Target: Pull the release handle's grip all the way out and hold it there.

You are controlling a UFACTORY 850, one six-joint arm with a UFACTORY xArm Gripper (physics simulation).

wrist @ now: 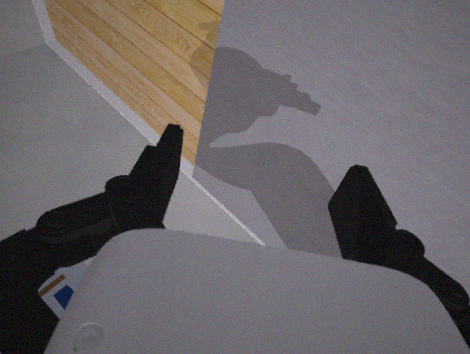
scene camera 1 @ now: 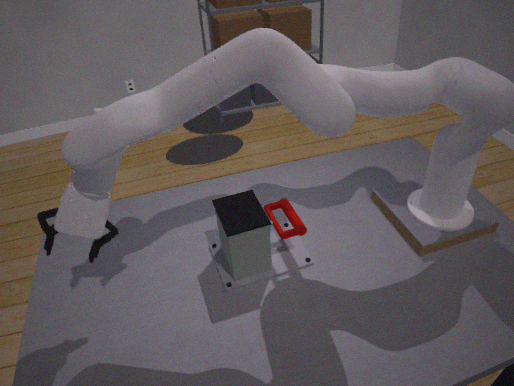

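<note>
The release handle's red grip [scene camera 1: 300,222] is a rectangular loop on the right side of a pale green box with a black top [scene camera 1: 242,212], near the middle of the table in the scene view. The box stands on a light base plate [scene camera 1: 295,265] with dark bolts at its corners. A small gap shows between the grip's outer bar and the box. My gripper [scene camera 1: 70,256] [wrist: 262,168] is open and empty, pointing down above the table's far left part, well to the left of the box. The handle does not show in the wrist view.
The grey table [scene camera 1: 150,340] [wrist: 390,90] has its left edge close under my gripper. The arm arches over the area behind the box to its base on a wood-edged board [scene camera 1: 460,245] at the right. A shelf rack [scene camera 1: 321,35] with brown boxes stands by the wall.
</note>
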